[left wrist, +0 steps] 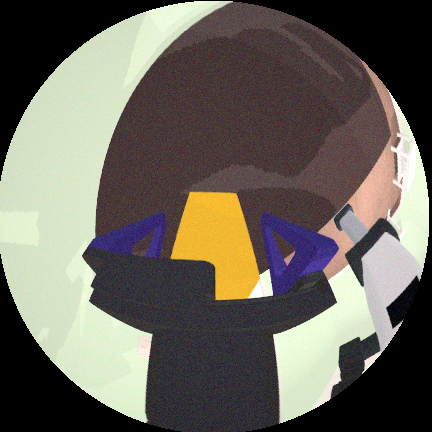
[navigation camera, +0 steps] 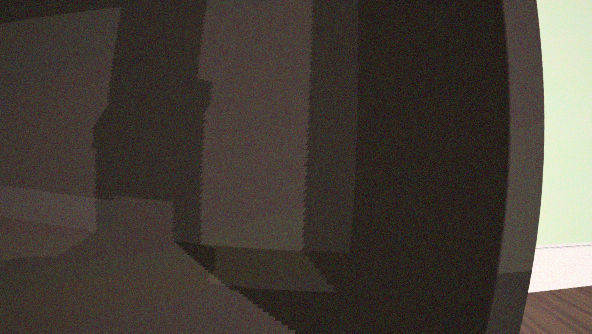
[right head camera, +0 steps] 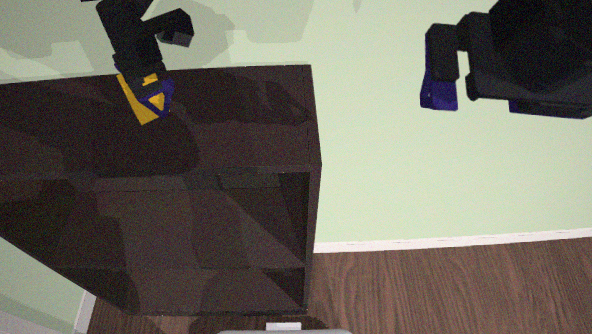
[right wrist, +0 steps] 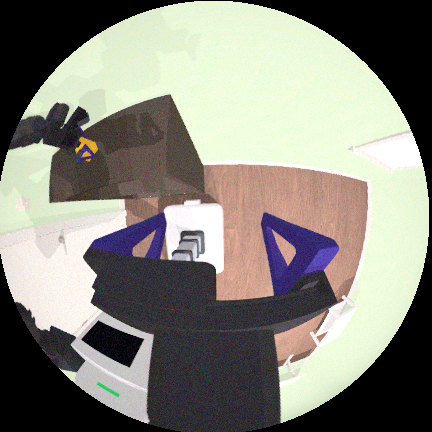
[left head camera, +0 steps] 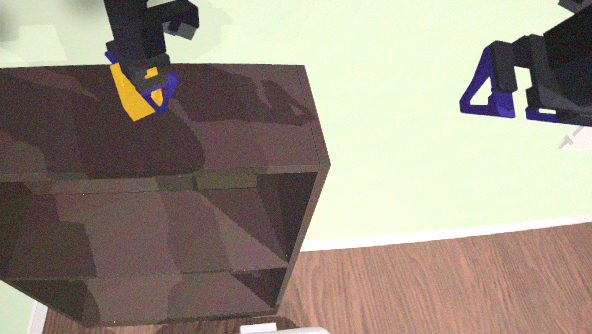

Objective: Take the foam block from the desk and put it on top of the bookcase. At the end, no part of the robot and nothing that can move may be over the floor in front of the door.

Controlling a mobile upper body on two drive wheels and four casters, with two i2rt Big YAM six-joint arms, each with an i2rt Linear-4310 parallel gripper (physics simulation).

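Places are measured from the left arm's base along level axes (x back, y right, z up), in centimetres.
Pixels of known places: left gripper, fingertip midpoint: (left wrist: 212, 216) (right head camera: 155, 103) (right wrist: 90, 148) (left head camera: 148, 98); right gripper, fingertip midpoint: (right head camera: 467, 103) (right wrist: 213, 217) (left head camera: 495, 110).
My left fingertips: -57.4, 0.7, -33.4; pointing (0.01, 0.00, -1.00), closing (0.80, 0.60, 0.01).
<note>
Behind a point stands the place of what it marks, as x, y, z.
The yellow foam block (left head camera: 131, 102) @[-53.5, -1.0, -30.9] (right head camera: 141, 111) @[-53.8, -0.6, -32.1] (left wrist: 215, 235) @[-58.3, 2.2, -29.0] (right wrist: 93, 146) @[-57.2, 3.0, -33.0] is upright at the top of the dark brown bookcase (left head camera: 260, 145) @[-47.3, 20.3, -35.0] (right head camera: 260, 145) @[-47.3, 21.6, -35.0] (left wrist: 225, 100) @[-62.8, 9.4, -35.0] (right wrist: 145, 135) @[-55.5, 24.9, -35.0] (navigation camera: 522, 150) @[-42.9, 30.6, -117.5], well in from its right end. Its lower contact is hard to see. My left gripper (left head camera: 135, 90) @[-57.4, 0.7, -33.4] (right head camera: 140, 95) (left wrist: 212, 216) @[-57.4, 0.7, -33.4] is open around the block, with a gap on each side in the left wrist view. My right gripper (left head camera: 517, 114) @[-33.7, 44.6, -13.6] (right head camera: 492, 106) @[-33.7, 44.6, -13.6] (right wrist: 213, 217) @[-33.7, 44.6, -13.6] is open and empty, off to the right of the bookcase in front of the green wall.
A pale door (right wrist: 35, 260) @[-8.8, -65.7, -21.8] with a handle shows at the left of the right wrist view. My white base (right wrist: 212, 240) @[-1.0, 39.8, -115.0] stands on the wooden floor (right wrist: 245, 200) @[-33.9, 73.5, -140.9] close to the bookcase front. A white frame (right wrist: 332, 320) @[194.3, 272.5, -126.0] stands by the wall at the lower right.
</note>
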